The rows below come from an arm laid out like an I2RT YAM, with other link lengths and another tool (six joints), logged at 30 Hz.
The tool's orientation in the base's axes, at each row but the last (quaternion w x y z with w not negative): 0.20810, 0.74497, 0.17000, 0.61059; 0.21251, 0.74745, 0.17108, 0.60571; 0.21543, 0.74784, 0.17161, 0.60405; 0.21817, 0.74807, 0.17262, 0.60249; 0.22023, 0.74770, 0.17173, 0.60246; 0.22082, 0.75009, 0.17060, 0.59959
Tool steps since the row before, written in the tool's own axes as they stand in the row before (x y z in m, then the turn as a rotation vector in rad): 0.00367, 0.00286, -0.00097, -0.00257, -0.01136, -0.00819; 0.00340, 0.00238, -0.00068, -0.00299, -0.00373, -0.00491; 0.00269, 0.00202, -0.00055, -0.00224, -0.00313, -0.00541; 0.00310, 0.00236, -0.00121, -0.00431, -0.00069, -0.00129; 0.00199, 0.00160, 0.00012, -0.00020, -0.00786, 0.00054; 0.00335, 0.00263, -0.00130, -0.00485, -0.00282, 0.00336
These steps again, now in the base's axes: -0.00023, -0.00049, 0.00472, -0.00853, 0.00925, -0.00666; 0.00004, -0.00021, 0.00420, -0.00542, 0.00218, -0.00358; 0.00002, -0.00026, 0.00340, -0.00575, 0.00212, -0.00256; -0.00053, -0.00024, 0.00404, -0.00218, -0.00151, -0.00370; 0.00053, -0.00033, 0.00248, 0.00055, 0.00646, -0.00448; -0.00054, -0.00031, 0.00441, 0.00222, -0.00057, -0.00612
